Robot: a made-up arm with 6 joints. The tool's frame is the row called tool. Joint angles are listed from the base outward. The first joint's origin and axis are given. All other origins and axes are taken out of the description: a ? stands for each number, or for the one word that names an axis. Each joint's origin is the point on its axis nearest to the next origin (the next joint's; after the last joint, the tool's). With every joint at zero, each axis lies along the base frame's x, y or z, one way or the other. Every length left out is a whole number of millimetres.
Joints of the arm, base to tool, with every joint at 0 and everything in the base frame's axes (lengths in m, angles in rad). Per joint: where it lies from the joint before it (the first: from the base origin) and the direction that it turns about. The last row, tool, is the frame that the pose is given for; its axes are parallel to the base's.
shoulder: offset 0.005 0 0.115 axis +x
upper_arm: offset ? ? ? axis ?
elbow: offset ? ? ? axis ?
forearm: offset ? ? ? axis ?
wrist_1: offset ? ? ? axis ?
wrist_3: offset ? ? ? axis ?
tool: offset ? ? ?
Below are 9 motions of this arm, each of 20 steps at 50 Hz.
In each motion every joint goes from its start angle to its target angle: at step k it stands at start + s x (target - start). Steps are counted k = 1, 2, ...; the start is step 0. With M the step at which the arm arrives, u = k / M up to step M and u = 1 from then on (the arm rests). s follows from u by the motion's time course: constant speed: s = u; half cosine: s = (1 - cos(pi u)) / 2; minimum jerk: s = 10 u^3 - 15 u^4 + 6 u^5.
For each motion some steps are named. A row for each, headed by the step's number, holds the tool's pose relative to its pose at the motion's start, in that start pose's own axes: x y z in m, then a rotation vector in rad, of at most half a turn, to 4 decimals.
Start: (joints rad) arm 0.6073 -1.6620 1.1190 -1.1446 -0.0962 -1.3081
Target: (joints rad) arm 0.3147 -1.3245 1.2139 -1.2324 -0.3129 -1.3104
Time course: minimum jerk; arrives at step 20
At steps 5, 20:
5: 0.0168 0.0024 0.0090 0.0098 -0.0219 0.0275
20: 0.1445 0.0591 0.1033 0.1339 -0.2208 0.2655

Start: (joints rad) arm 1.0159 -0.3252 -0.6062 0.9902 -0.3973 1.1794
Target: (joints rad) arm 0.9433 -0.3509 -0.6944 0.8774 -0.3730 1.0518
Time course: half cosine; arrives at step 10
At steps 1, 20:
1: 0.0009 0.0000 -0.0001 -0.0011 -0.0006 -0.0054
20: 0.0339 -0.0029 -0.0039 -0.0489 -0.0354 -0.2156

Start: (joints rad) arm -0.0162 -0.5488 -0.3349 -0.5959 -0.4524 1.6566
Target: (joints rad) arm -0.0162 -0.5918 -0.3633 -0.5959 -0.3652 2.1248
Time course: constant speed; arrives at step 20
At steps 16, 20:
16: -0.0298 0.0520 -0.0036 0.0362 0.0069 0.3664
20: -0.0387 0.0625 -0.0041 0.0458 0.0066 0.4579

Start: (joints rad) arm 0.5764 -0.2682 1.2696 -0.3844 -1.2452 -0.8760
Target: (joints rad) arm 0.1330 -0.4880 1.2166 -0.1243 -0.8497 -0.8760
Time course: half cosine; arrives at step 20
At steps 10, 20:
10: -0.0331 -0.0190 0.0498 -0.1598 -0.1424 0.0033
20: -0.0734 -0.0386 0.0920 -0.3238 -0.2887 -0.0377

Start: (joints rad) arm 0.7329 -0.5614 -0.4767 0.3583 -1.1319 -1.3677
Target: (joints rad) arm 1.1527 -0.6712 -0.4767 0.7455 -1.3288 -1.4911
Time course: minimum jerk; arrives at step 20
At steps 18, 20:
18: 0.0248 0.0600 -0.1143 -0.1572 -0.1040 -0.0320
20: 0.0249 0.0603 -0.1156 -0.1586 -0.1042 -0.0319

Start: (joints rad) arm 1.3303 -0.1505 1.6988 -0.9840 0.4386 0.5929
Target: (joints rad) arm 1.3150 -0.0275 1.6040 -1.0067 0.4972 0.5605
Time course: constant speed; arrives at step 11
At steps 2, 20:
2: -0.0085 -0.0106 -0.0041 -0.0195 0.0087 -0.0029
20: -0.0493 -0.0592 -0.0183 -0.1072 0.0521 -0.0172

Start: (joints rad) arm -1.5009 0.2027 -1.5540 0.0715 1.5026 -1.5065
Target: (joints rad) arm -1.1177 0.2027 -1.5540 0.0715 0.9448 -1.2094
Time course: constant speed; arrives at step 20
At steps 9, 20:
9: -0.0981 0.1305 -0.0238 0.2928 0.1317 0.1023
20: -0.2010 0.2729 0.0173 0.6649 0.2297 0.1596

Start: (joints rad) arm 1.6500 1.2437 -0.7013 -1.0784 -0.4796 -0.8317
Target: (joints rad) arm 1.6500 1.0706 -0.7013 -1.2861 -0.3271 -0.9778
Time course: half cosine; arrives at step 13
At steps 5, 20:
5: -0.0075 -0.0200 -0.0258 0.0045 0.0219 -0.0777
20: -0.0228 -0.0587 -0.0820 0.0187 0.0724 -0.2296

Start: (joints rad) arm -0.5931 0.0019 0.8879 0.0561 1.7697 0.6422
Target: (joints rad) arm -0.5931 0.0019 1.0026 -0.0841 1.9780 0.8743
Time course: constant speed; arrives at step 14
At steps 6, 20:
6: -0.0827 0.0246 0.0303 0.0762 0.1167 0.1573
20: -0.1915 0.0437 0.0896 0.1935 0.2634 0.3647

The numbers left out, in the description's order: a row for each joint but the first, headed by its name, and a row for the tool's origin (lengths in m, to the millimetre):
upper_arm: xyz 0 -0.309 0.014, axis +z
elbow: xyz -0.27 0.297 0, axis +y
forearm: xyz -0.153 0 0.044, axis -x
wrist_1: xyz 0 -0.094 0.317, axis +y
wrist_3: xyz -0.09 0 -0.413, axis +z
tool: xyz 0.099 0.087 0

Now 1 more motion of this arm.
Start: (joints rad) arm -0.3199 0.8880 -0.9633 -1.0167 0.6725 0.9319
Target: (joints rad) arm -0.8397 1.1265 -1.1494 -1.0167 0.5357 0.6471
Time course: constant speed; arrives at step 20
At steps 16, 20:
16: 0.0946 0.0024 0.2794 0.2095 0.1349 -0.2130
20: 0.1315 -0.0142 0.3445 0.2642 0.1611 -0.2710

